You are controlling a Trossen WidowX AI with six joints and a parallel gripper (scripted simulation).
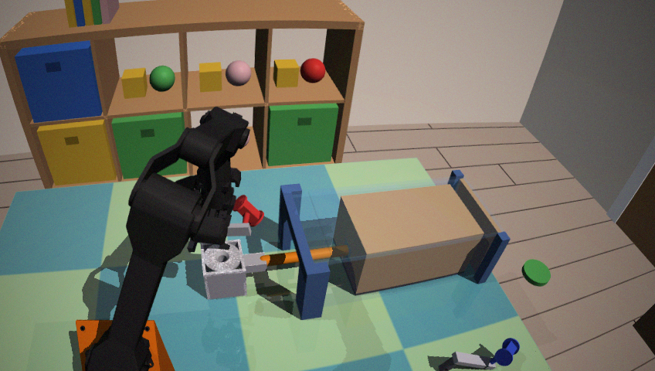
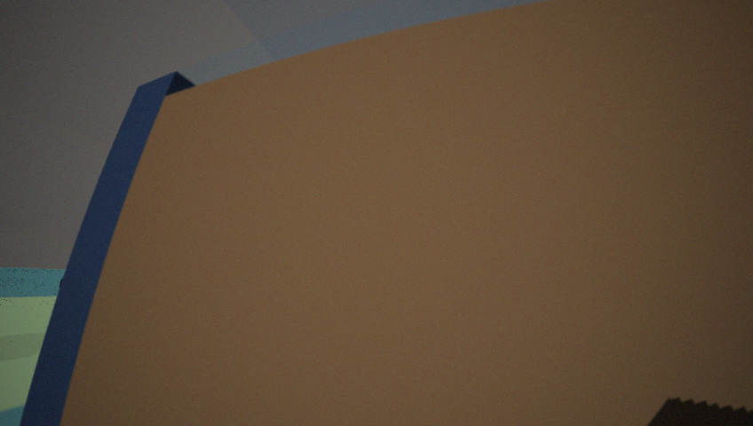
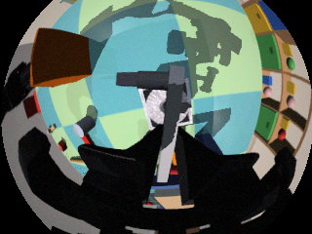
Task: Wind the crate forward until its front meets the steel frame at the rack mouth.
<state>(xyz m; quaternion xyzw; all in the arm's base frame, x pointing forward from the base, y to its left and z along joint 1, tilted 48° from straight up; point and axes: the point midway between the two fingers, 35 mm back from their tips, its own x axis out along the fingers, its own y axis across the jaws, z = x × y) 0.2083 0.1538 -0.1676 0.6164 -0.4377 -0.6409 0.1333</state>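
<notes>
Now: the red knob 60 mm ahead of my gripper tip, 20 mm to the left of it and 20 mm above it. Round my gripper tip: blue frame: 160 mm ahead, 60 mm below, 10 mm to the right; crank handle: 20 mm ahead, 10 mm above; grey winch: 130 mm below, 20 mm behind.
</notes>
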